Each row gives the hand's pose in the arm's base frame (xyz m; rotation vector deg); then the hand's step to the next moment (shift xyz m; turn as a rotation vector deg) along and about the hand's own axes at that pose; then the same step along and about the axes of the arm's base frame.
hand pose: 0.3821 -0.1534 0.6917 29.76 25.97 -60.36
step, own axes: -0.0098 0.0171 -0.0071 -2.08 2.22 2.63
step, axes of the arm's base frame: 0.0105 0.0178 0.0032 1.38 0.74 3.70
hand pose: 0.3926 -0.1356 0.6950 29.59 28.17 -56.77
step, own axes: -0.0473 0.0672 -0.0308 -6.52 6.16 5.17
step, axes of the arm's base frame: 0.0323 0.0798 0.0169 3.17 3.85 9.07
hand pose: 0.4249 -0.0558 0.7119 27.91 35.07 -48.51
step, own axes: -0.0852 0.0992 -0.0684 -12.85 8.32 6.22
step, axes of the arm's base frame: 0.0156 0.1450 0.0227 1.98 7.84 14.41
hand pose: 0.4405 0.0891 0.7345 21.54 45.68 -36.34
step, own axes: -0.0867 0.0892 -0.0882 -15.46 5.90 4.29
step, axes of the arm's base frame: -0.0355 0.1475 0.0154 -2.02 8.04 14.95
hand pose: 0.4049 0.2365 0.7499 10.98 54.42 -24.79
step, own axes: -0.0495 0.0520 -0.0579 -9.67 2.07 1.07
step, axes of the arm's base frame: -0.0452 0.0802 0.0058 -3.18 4.13 8.47
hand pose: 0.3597 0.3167 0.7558 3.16 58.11 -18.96
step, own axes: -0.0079 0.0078 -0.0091 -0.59 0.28 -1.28
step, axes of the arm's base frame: -0.0090 0.0111 0.0010 -1.26 0.66 -0.21
